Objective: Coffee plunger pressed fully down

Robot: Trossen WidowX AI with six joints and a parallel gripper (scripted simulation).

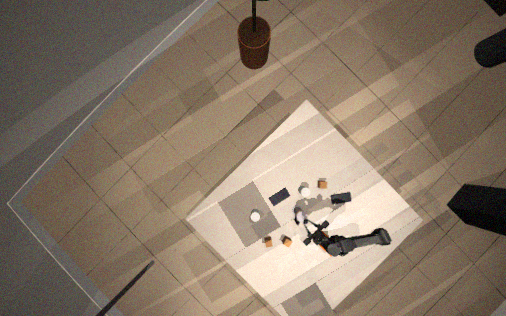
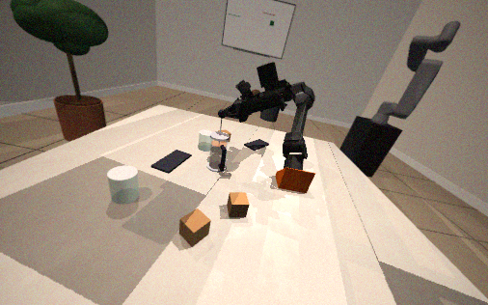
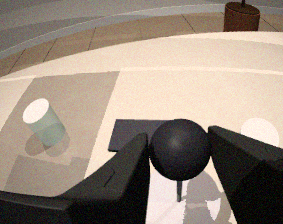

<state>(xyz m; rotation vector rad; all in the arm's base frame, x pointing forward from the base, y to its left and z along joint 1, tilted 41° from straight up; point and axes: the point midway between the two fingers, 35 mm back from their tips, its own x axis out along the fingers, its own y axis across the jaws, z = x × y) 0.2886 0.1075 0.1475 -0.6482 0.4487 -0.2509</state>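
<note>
Now: gripper tip 110 mm above the glass coffee press, 20 mm past it and 10 mm to the right of it.
</note>
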